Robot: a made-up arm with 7 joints. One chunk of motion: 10 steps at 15 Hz.
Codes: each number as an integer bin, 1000 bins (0 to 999) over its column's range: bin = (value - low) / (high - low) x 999, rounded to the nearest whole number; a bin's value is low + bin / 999 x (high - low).
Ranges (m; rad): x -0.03..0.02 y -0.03..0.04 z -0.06..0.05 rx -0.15..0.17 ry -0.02..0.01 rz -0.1..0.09
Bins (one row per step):
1: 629 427 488 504 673 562
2: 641 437 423 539 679 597
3: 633 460 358 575 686 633
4: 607 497 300 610 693 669
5: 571 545 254 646 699 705
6: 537 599 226 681 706 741
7: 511 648 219 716 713 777
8: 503 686 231 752 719 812
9: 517 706 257 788 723 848
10: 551 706 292 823 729 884
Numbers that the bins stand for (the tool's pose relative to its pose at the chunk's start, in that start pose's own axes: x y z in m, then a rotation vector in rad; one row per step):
1: 0.0015 -0.0001 -0.0063 0.0114 0.0002 0.0069
2: 0.0021 0.0006 -0.0134 0.0227 0.0004 0.0135
3: 0.0017 0.0022 -0.0206 0.0342 0.0006 0.0204
4: 0.0004 0.0048 -0.0270 0.0454 0.0008 0.0272
5: -0.0014 0.0082 -0.0320 0.0569 0.0010 0.0341
6: -0.0031 0.0120 -0.0351 0.0681 0.0012 0.0409
7: -0.0044 0.0154 -0.0359 0.0793 0.0014 0.0478
8: -0.0048 0.0181 -0.0346 0.0909 0.0016 0.0544
9: -0.0041 0.0195 -0.0317 0.1024 0.0017 0.0613
10: -0.0024 0.0195 -0.0278 0.1136 0.0019 0.0681

